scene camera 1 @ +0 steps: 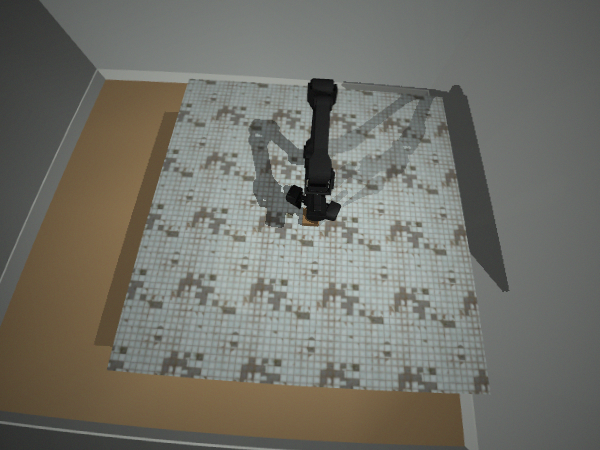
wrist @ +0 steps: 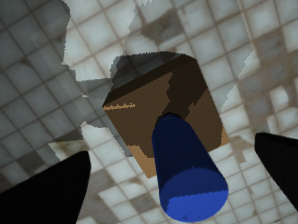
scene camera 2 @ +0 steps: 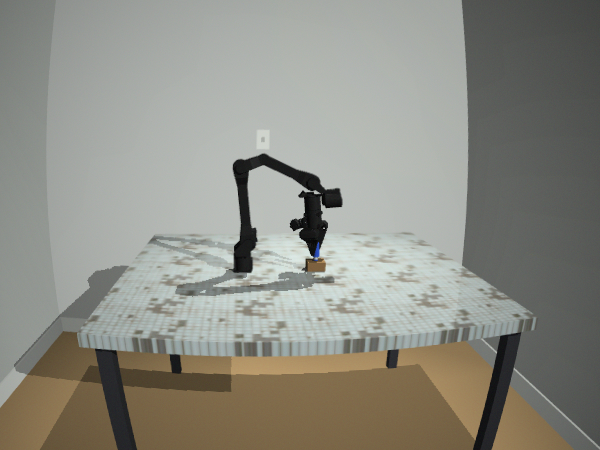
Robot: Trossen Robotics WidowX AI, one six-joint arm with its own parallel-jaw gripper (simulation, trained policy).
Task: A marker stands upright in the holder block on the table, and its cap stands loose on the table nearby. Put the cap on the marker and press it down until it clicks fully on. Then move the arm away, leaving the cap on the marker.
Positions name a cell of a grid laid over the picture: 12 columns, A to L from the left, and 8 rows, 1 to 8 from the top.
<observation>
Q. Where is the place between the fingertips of my gripper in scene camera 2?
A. At G5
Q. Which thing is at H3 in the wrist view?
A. A holder block.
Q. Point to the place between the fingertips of my gripper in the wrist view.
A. At G6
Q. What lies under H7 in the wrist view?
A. A blue cap.
</observation>
